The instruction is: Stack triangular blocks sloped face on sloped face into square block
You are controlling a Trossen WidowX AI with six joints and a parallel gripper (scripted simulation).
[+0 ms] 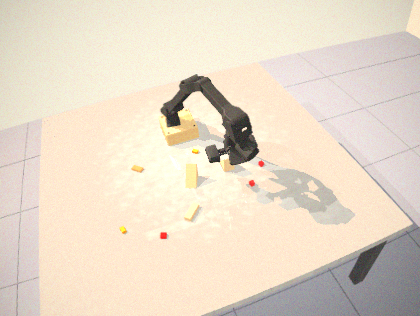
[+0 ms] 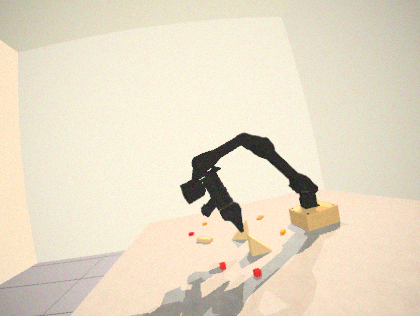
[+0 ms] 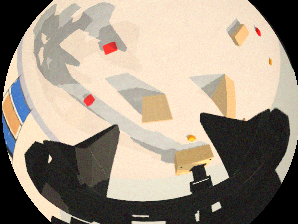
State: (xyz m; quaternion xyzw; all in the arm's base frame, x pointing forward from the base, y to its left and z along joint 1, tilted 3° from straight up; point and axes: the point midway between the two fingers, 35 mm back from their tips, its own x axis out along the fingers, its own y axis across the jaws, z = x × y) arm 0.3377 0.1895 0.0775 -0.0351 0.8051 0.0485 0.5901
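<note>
Now: the tan triangular block 80 mm below my gripper tip and 40 mm behind it. Also, from my gripper tip: flat tan bar: 180 mm to the right, 150 mm ahead, 90 mm below.
</note>
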